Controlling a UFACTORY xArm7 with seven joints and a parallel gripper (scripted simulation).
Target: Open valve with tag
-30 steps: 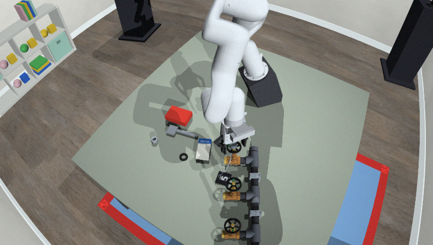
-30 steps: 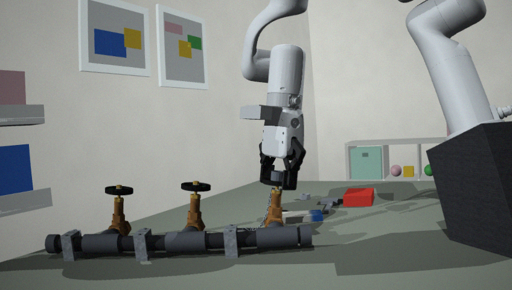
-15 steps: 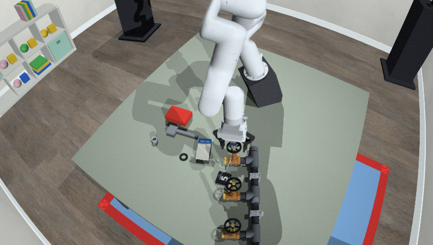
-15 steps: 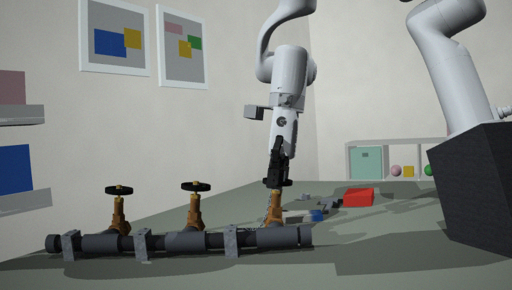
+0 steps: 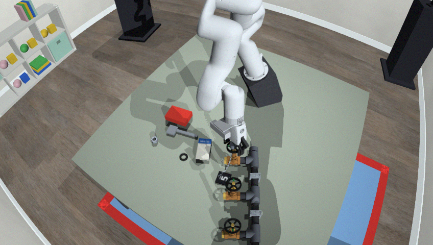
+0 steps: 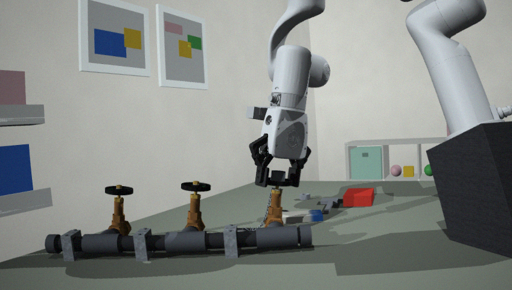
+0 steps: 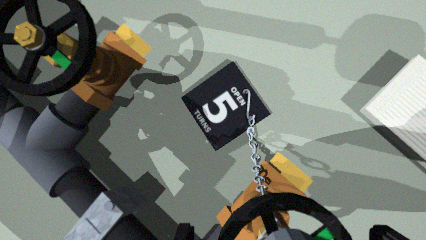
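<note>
Now: the grey cap 2 cm above my hand. The rest, counted from my hand: black washer (5 cm ahead, 23 cm to the right, 12 cm below); then blue box (1 cm behind, 15 cm to the right, 11 cm below); then black tag (10 cm ahead, 2 cm to the right, 12 cm below).
</note>
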